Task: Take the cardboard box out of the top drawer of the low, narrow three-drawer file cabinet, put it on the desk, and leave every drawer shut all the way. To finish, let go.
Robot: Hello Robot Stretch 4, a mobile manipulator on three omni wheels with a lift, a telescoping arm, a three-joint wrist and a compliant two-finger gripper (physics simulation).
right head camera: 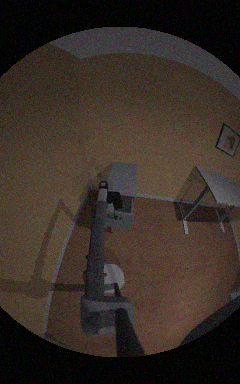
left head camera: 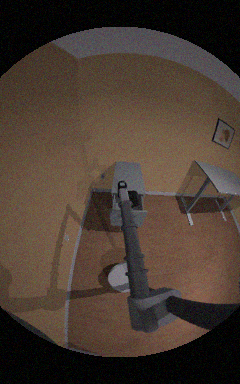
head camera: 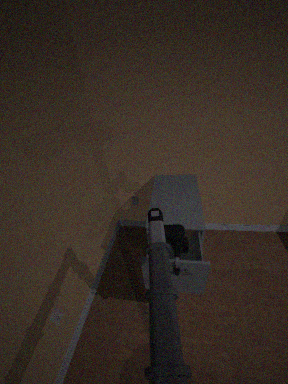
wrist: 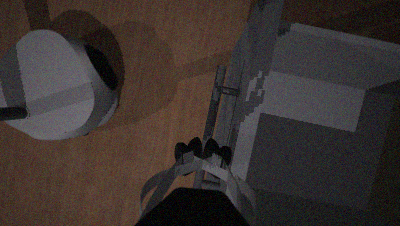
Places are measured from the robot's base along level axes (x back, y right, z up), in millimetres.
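Pixels of known places: gripper, fingertip midpoint: [right head camera: 115, 216] [head camera: 176, 271] [wrist: 203, 149]; robot's base at its link origin: [right head camera: 107, 276] [left head camera: 123, 276].
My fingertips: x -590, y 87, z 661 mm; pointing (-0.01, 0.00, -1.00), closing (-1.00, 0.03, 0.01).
Note:
For each thing: its top centre in the pictures, then the offset to it from my fingertips. "spot": a spot on its surface instead. Level surfaces: height alone.
- low grey file cabinet at a spot on its surface: [head camera: 177, 195] [right head camera: 123, 174] spot: dx -599, dy +100, dz +49 mm
- drawer's bar handle at a spot on its surface: [wrist: 212, 107] spot: dx -9, dy -51, dz -19 mm
- desk at its surface level: dz +262 mm
The low grey file cabinet [head camera: 177, 195] [left head camera: 131, 172] [right head camera: 123, 175] stands against the back wall. Its top drawer [head camera: 194, 276] [right head camera: 122, 220] [wrist: 315, 155] is pulled out. The wrist view shows a bare drawer bottom with a light patch; part of the drawer is cut off or dark. The drawer's bar handle [wrist: 212, 107] runs behind my fingertips. My gripper [head camera: 176, 267] [wrist: 203, 149] is nearly closed with no object between its fingers, above the handle at the drawer front. The desk [left head camera: 217, 175] [right head camera: 220, 185] stands to the right. I cannot make out the cardboard box in any view.
My white round base [left head camera: 119, 277] [right head camera: 114, 276] [wrist: 55, 85] is on the wooden floor in front of the cabinet. The left wall [head camera: 55, 280] runs close beside the cabinet. A framed picture [left head camera: 223, 133] [right head camera: 228, 140] hangs above the desk.

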